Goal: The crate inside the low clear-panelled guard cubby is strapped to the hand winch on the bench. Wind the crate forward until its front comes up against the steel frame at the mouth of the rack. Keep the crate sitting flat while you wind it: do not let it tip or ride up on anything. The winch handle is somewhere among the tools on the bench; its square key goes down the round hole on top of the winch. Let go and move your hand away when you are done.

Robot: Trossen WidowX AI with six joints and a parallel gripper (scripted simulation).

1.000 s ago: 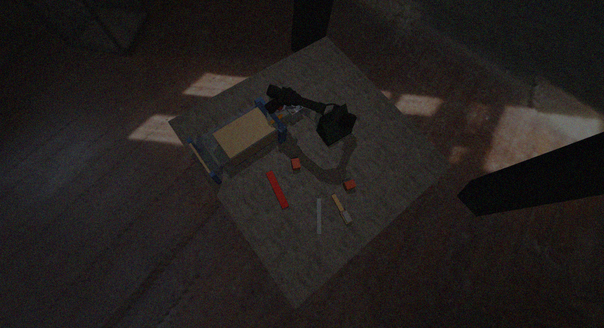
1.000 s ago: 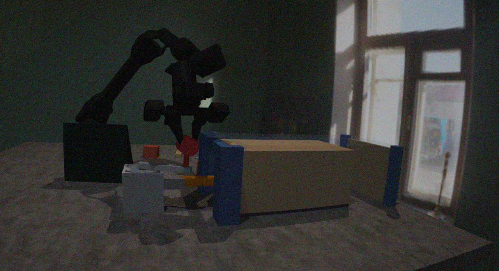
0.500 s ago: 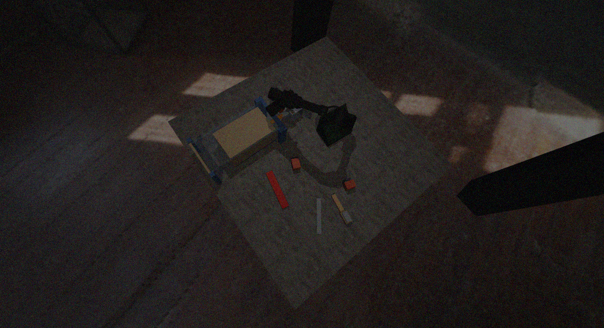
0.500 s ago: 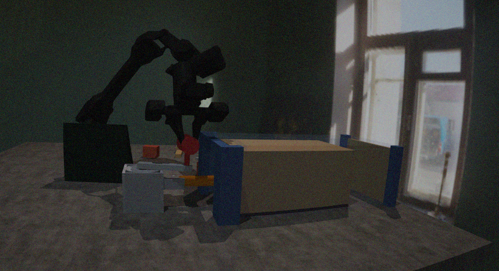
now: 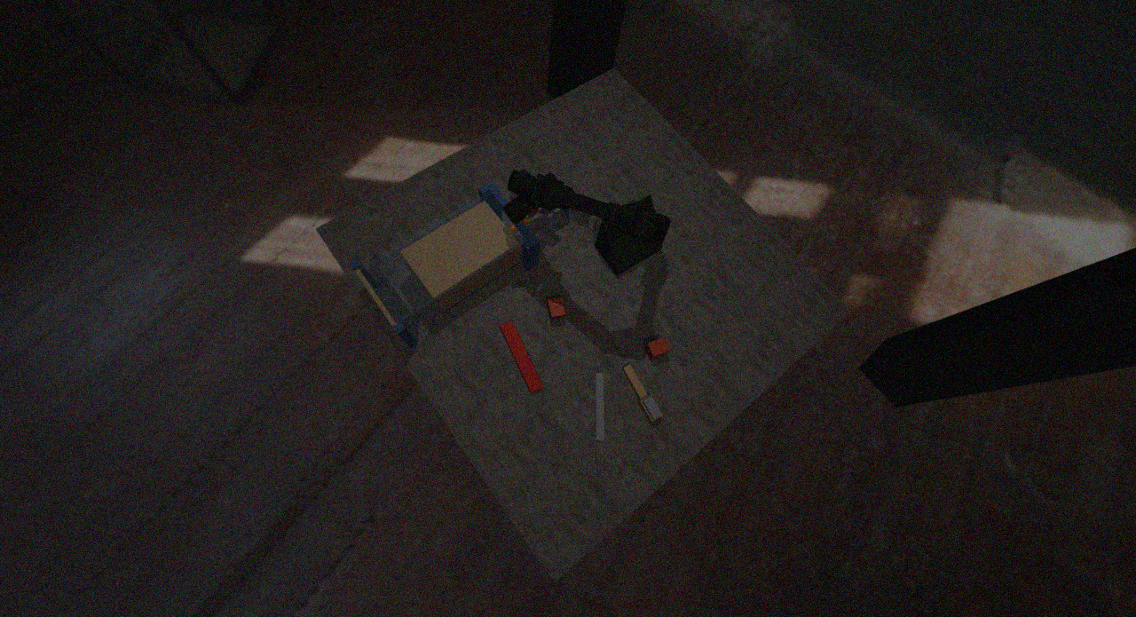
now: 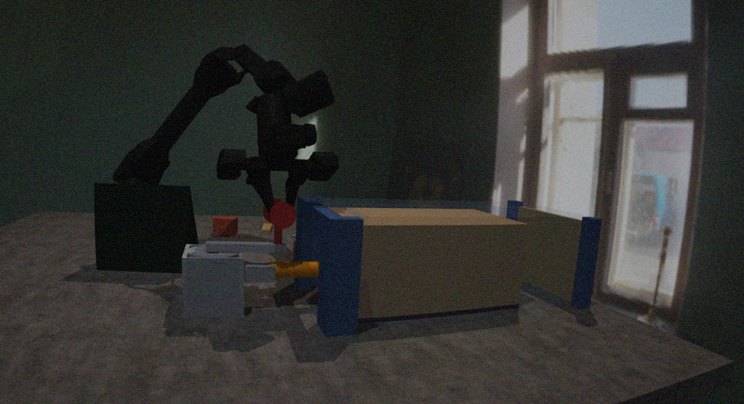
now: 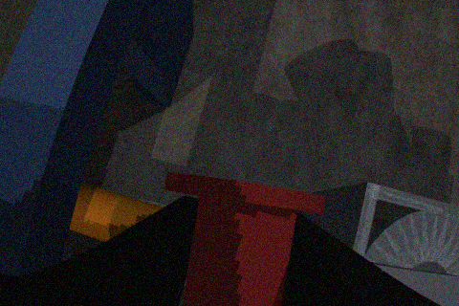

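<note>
The crank handle lies 4 cm behind my gripper tip, 2 cm to the left of it and 4 cm below it. Round my gripper tip: blue frame (6 cm ahead, 1 cm to the left, 4 cm below); then grey winch (12 cm behind, 1 cm to the left, 11 cm below); then red knob (2 cm to the left, 1 cm below).
</note>
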